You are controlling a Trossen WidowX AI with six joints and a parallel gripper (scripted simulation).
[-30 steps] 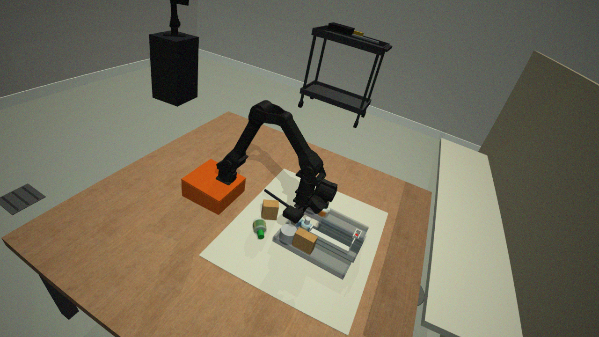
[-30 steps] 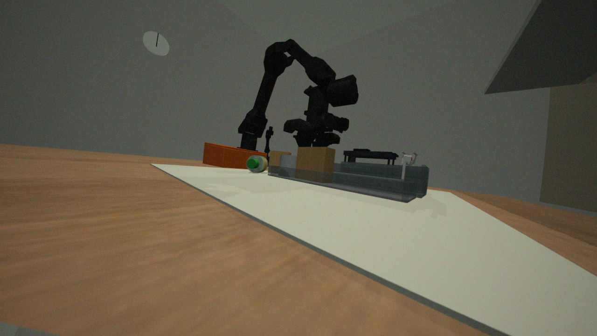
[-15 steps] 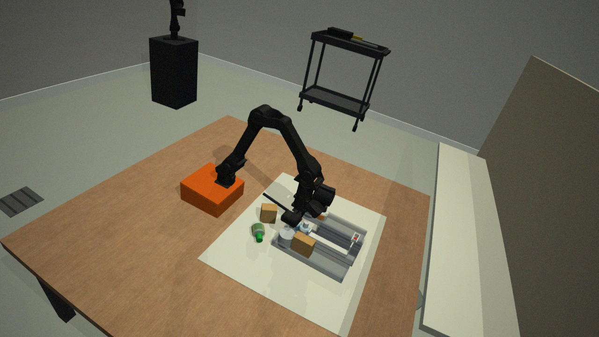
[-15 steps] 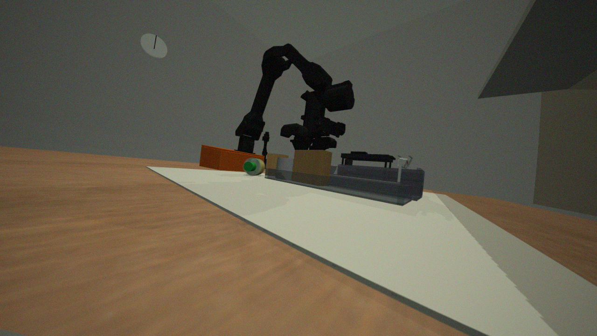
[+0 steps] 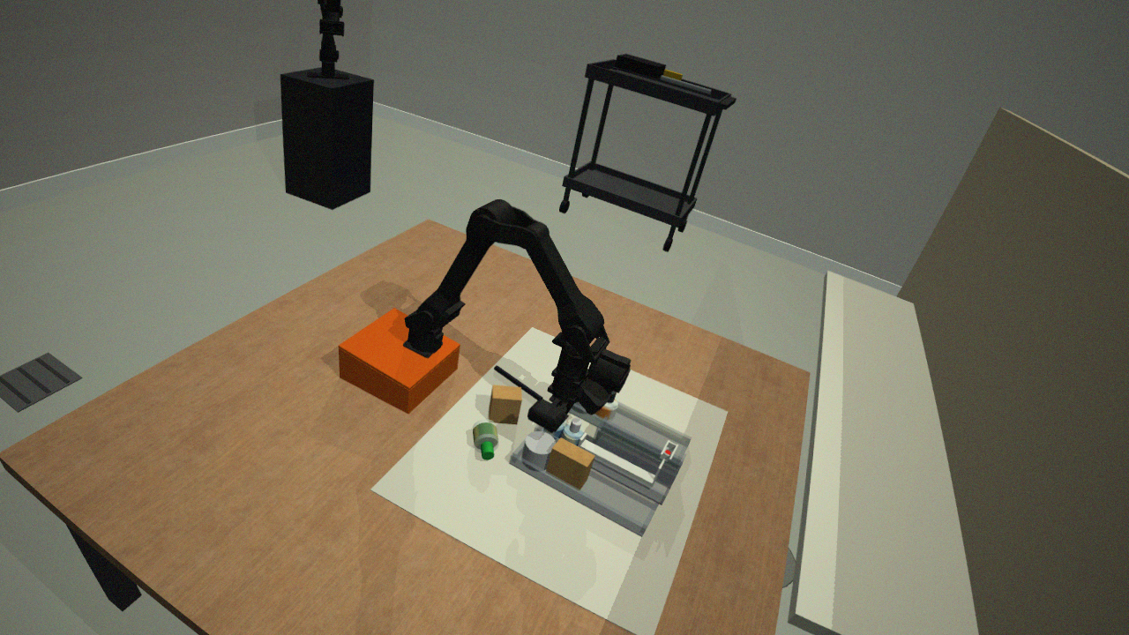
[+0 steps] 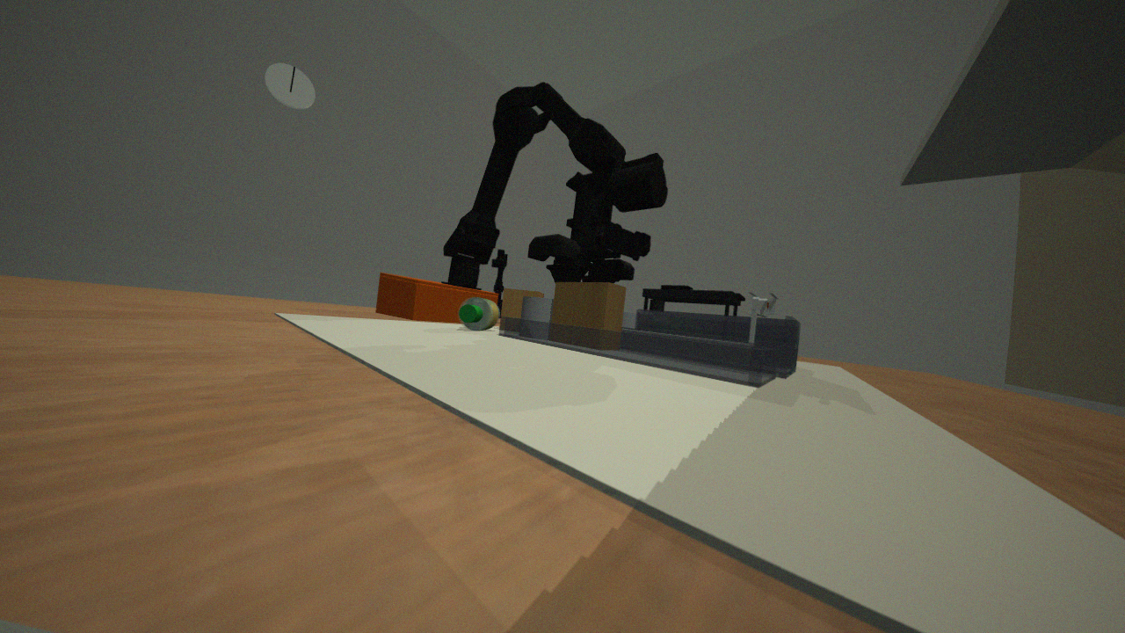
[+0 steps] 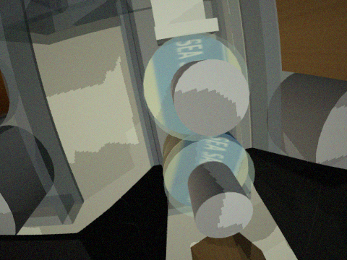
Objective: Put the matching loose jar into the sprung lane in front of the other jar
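The white mat lies 5 cm ahead of my gripper tip and 4 cm below it. Also, from my gripper tip: thin black stick (13 cm behind, 11 cm to the left, 3 cm below); then white pusher plate (15 cm ahead, 1 cm to the left, 1 cm above); then grey lane rack (14 cm ahead, 1 cm to the left, 2 cm below).
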